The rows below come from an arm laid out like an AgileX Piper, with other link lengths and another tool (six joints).
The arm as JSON. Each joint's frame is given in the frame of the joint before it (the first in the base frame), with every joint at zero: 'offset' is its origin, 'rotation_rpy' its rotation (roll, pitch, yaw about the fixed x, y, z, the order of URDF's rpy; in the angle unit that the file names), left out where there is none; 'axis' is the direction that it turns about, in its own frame. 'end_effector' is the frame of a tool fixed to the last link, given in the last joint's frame.
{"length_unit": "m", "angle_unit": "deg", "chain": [
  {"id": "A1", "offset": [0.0, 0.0, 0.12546], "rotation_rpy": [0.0, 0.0, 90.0], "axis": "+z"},
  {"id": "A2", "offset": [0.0, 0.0, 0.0], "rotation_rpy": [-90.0, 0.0, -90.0], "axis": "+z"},
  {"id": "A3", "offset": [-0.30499, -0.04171, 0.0], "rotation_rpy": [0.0, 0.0, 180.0], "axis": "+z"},
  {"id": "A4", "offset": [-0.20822, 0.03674, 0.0], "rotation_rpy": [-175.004, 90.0, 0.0], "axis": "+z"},
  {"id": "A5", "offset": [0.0, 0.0, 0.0], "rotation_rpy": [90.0, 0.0, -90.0], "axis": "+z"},
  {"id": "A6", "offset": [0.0, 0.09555, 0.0], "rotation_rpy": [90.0, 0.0, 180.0], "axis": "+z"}
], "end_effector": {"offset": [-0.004, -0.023, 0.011], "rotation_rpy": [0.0, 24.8, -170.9]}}
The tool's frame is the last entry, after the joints.
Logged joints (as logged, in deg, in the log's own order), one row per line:
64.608 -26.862 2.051 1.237 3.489 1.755
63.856 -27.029 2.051 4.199 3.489 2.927
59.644 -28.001 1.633 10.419 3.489 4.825
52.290 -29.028 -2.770 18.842 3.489 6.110
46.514 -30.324 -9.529 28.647 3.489 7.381
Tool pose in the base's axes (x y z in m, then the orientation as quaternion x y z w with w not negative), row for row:
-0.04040 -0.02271 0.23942 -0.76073 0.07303 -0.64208 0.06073
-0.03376 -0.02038 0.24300 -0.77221 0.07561 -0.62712 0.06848
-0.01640 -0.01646 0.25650 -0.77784 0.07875 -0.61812 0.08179
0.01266 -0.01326 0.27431 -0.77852 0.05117 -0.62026 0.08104
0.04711 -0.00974 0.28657 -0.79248 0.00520 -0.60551 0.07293
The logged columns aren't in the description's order. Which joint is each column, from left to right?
Columns, left to right: A5, A3, A6, A2, A1, A4.
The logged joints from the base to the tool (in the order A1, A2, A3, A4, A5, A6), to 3 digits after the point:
3.489 1.237 -26.862 1.755 64.608 2.051
3.489 4.199 -27.029 2.927 63.856 2.051
3.489 10.419 -28.001 4.825 59.644 1.633
3.489 18.842 -29.028 6.110 52.290 -2.770
3.489 28.647 -30.324 7.381 46.514 -9.529

